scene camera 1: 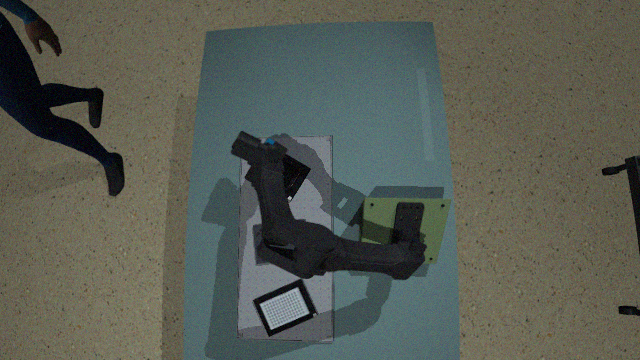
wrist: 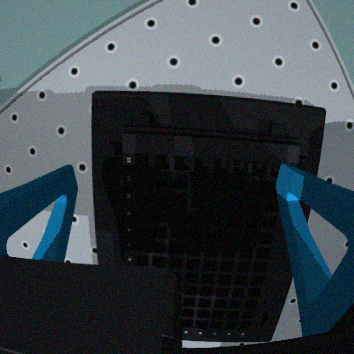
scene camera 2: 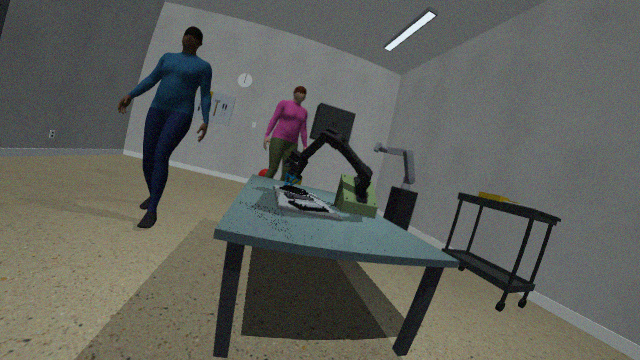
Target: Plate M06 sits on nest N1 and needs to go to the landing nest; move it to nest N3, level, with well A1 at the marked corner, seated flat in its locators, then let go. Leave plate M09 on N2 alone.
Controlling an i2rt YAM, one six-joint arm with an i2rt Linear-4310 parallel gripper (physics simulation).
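Observation:
A black well plate [wrist: 220,285] lies in a black nest [scene camera 1: 305,170] [wrist: 107,120] at the far end of the pale perforated board. My gripper [wrist: 176,175] [scene camera 2: 293,179] is open, its blue fingers wide apart on either side of the plate's width, with nothing gripped. In the wrist view the plate looks roughly flat; its locator contact and A1 corner are too dark to tell. A white well plate [scene camera 1: 285,307] sits in another black nest [scene camera 1: 307,300] at the near end. A dark nest [scene camera 1: 258,232] at the board's middle is mostly hidden under the arm. Labels M06, M09 and N1 to N3 are not readable.
The perforated board [scene camera 1: 320,280] [wrist: 215,65] lies on the blue-green table [scene camera 1: 310,75] [scene camera 2: 320,240]. The arm stands on a green base block [scene camera 1: 435,220] [scene camera 2: 350,202] to the right and crosses the board's middle. Two people [scene camera 2: 175,100] [scene camera 2: 289,125] and a cart [scene camera 2: 515,207] are beyond the table.

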